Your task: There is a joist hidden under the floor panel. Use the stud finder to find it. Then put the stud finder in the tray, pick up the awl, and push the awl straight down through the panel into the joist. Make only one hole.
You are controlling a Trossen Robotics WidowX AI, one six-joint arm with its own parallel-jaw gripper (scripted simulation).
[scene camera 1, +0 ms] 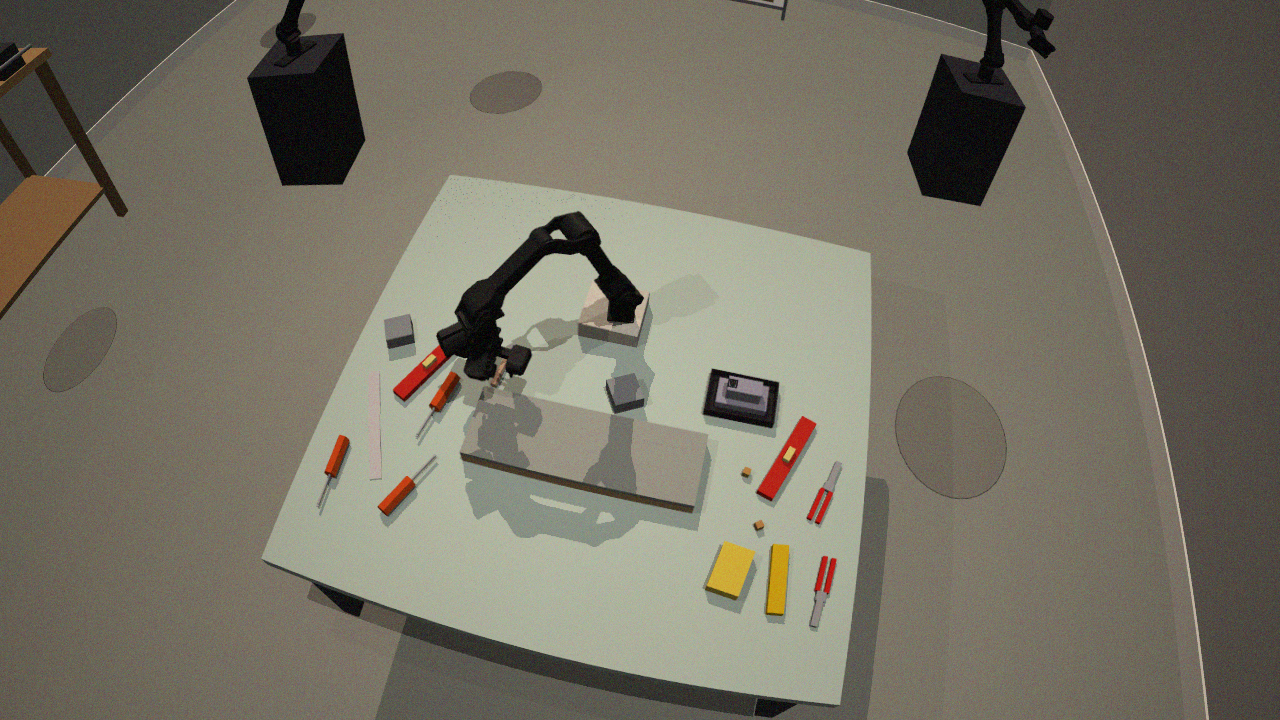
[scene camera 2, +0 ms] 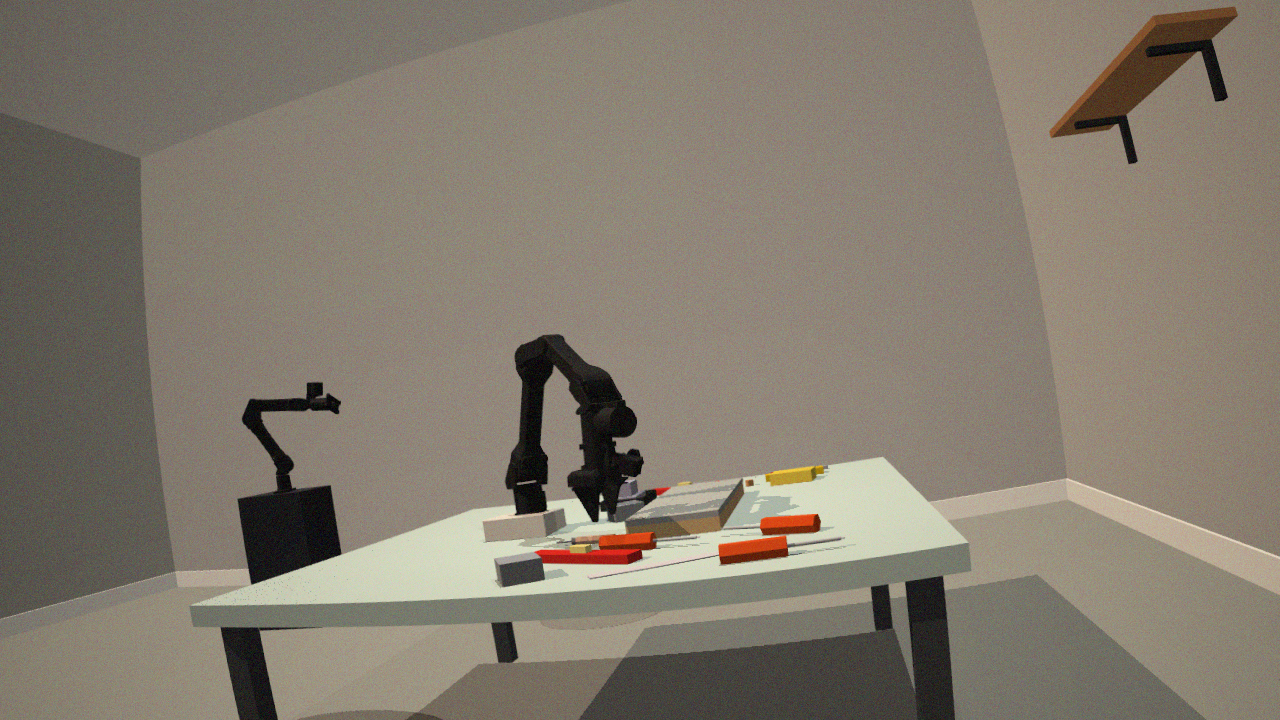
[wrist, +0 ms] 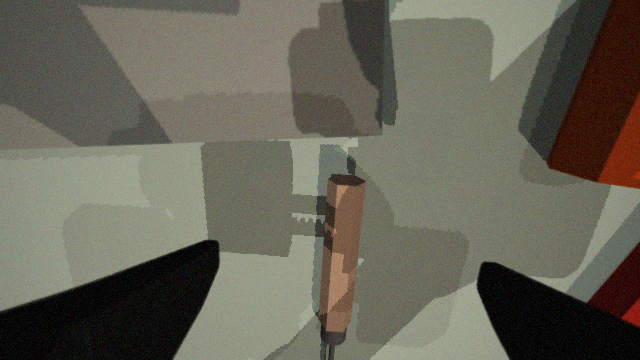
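Note:
A grey stud finder [scene camera 1: 735, 393] is part of what I see, though in the wrist view it is out of frame. There is a red level [scene camera 2: 578, 554] too. My gripper, which I find at [scene camera 2: 604, 518], at [scene camera 1: 494, 370] and at [wrist: 347, 263], is open and holds nothing.

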